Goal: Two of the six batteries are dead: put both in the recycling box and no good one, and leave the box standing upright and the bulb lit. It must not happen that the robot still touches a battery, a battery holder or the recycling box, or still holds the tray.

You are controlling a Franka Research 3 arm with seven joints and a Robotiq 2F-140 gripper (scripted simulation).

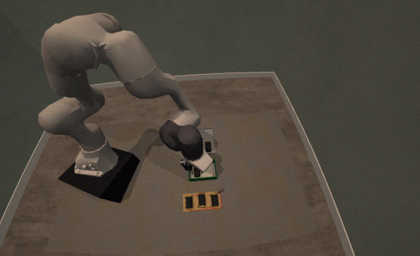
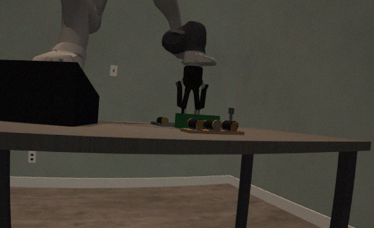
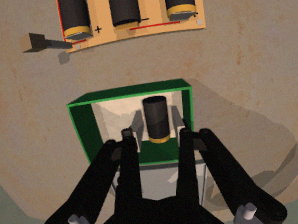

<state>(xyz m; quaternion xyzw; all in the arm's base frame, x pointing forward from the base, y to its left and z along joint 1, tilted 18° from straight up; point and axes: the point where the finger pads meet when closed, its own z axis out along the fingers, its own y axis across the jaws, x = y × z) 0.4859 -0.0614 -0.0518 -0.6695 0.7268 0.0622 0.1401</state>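
Right now the green recycling box is 30 mm below my hand and 30 mm ahead of it. Round my hand: holder (160 mm to the right, 40 mm below, 10 mm ahead); then bulb (130 mm to the right, 100 mm ahead, 40 mm above); then grey tray (200 mm to the left, 40 mm below, 30 mm ahead).
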